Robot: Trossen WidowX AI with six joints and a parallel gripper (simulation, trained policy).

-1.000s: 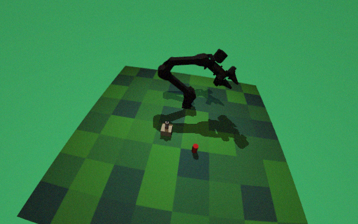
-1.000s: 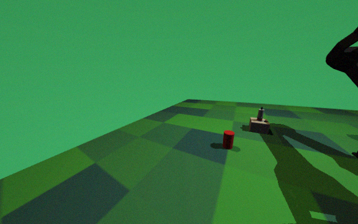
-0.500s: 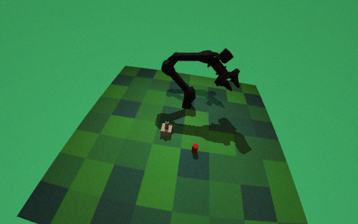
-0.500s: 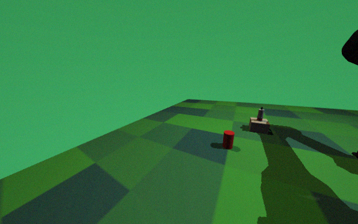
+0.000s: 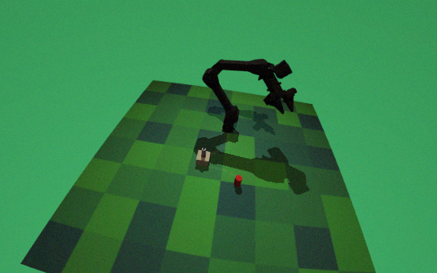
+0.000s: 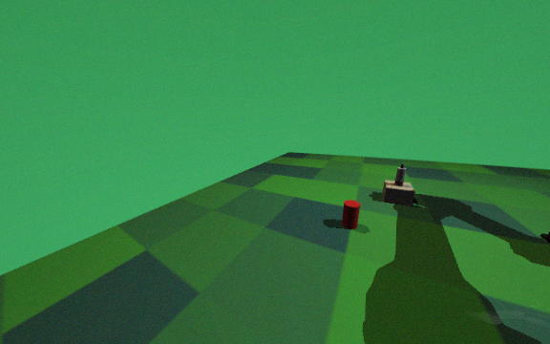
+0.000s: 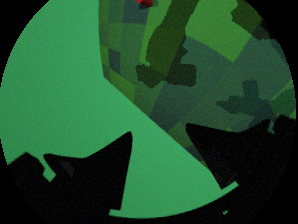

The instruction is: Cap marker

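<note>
Now: gripper tip 280 mm short of the red cap, 220 mm above it and 190 mm to the left of it. The rest, counted from my gripper tip: holder block: 370 mm to the right, 220 mm below, 180 mm ahead.
</note>
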